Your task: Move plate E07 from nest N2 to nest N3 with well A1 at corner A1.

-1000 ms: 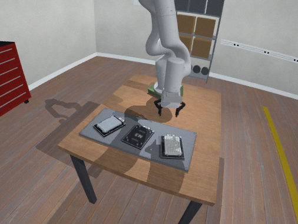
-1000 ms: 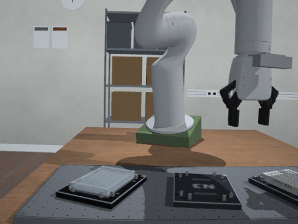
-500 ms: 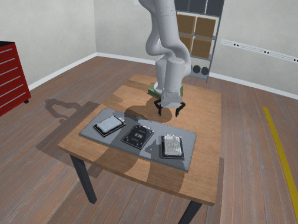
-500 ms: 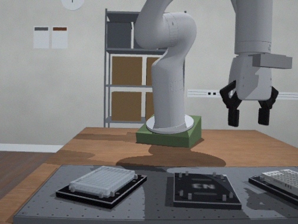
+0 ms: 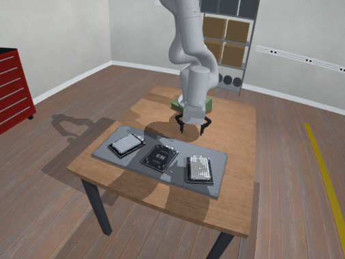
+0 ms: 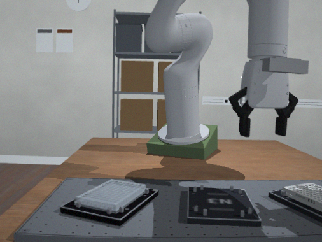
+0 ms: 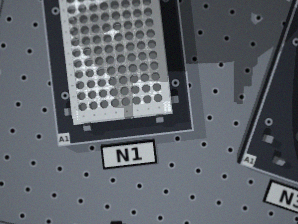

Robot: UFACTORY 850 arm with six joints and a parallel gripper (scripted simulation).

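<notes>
Now: the clear well plate 30 cm to the right of my hand, 13 cm ahead of it and 11 cm below it. The rest, counted from my hand: white well plate: 11 cm below, 10 cm to the left, 10 cm ahead; then landing nest N3: 13 cm below, 12 cm ahead, 10 cm to the right; then A1 corner mark: 23 cm to the right, 12 cm below, 7 cm ahead.
</notes>
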